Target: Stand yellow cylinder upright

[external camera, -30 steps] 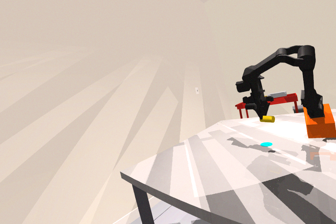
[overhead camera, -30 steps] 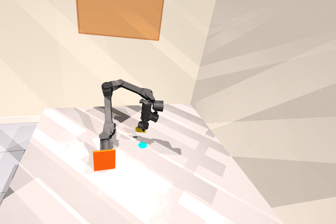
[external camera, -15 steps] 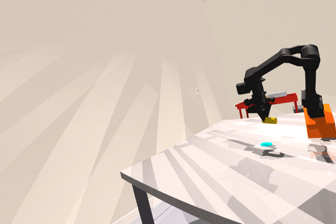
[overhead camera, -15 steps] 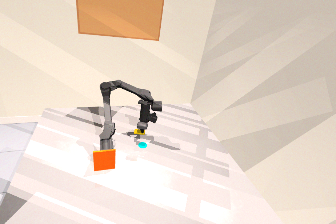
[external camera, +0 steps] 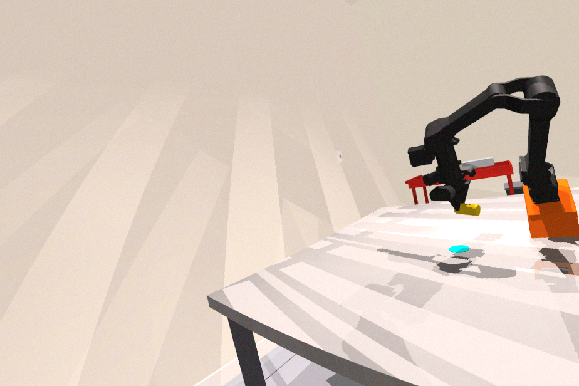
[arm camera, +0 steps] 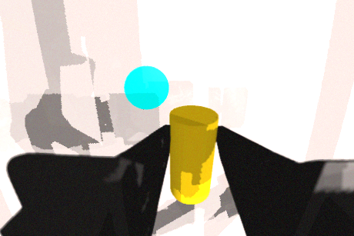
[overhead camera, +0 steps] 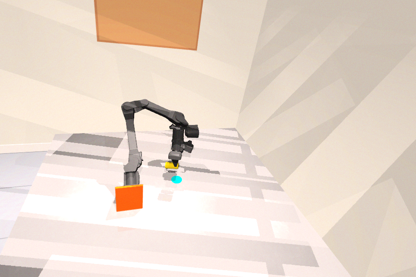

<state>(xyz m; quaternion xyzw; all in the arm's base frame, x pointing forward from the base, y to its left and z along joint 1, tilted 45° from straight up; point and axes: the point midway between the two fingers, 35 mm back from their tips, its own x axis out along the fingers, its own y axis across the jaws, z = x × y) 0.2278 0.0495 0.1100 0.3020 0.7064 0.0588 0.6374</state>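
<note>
The cyan circle lies 120 mm below my gripper tip, 20 mm to the left of it and 20 mm ahead of it. From my gripper tip the other things lie so: yellow cylinder (20 mm behind, 10 mm to the left).
</note>
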